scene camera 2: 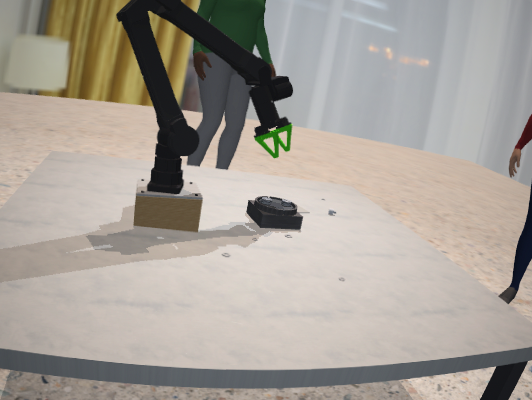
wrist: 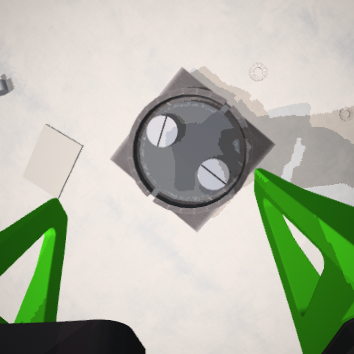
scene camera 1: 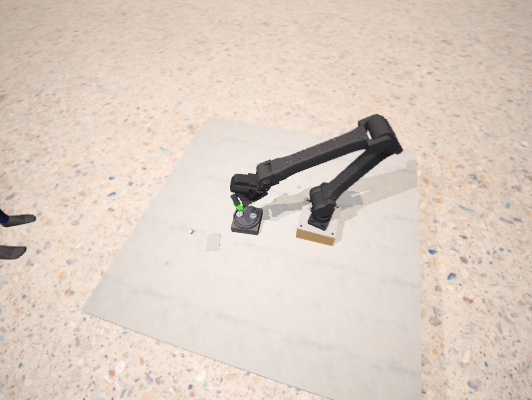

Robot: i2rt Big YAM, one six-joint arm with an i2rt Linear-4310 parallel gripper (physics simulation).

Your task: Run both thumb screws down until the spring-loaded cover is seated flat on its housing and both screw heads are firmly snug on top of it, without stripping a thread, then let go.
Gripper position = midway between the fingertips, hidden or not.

Note:
In view: my gripper (scene camera 2: 282, 154).
My gripper also shows in the wrist view (wrist: 155, 193).

